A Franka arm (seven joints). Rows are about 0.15 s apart.
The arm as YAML. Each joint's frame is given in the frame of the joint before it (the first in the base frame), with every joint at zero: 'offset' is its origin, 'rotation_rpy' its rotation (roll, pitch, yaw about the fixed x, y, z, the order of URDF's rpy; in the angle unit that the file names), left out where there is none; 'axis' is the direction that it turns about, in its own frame. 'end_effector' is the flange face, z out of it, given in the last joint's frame.
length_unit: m
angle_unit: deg
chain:
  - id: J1
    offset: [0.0, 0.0, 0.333]
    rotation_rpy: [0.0, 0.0, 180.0]
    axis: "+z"
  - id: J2
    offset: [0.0, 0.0, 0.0]
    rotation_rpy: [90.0, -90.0, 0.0]
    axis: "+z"
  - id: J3
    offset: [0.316, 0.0, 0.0]
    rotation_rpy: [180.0, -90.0, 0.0]
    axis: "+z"
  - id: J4
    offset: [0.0, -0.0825, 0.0]
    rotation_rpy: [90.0, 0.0, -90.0]
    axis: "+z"
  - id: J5
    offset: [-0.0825, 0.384, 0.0]
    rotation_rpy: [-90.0, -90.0, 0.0]
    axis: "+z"
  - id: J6
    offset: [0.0, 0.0, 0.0]
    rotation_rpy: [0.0, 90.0, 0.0]
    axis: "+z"
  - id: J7
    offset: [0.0, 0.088, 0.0]
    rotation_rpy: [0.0, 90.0, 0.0]
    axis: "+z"
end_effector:
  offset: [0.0, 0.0, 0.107]
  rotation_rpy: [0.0, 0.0, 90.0]
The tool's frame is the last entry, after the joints.
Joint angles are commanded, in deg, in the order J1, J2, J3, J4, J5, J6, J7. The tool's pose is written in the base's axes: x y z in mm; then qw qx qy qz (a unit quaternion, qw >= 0). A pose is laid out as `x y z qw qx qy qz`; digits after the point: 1 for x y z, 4 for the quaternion.
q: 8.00 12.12 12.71 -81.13 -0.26 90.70 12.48
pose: 582.3 204.4 577.3 0.0144 -0.9971 -0.0699 0.0248
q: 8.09 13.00 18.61 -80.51 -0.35 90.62 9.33
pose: 563.7 257.8 576.3 0.0253 -0.9883 -0.1478 0.0286
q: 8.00 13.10 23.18 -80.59 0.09 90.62 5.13
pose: 543.1 296.4 578.3 0.0378 -0.9740 -0.2213 0.0309
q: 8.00 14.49 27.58 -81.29 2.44 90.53 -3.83
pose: 522.5 336.3 563.5 0.0678 -0.9399 -0.3307 0.0519
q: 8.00 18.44 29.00 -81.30 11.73 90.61 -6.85
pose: 519.7 363.0 530.9 0.1572 -0.9161 -0.3542 0.1031
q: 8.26 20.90 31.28 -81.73 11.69 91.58 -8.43
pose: 513.3 384.2 508.3 0.1686 -0.9012 -0.3813 0.1186
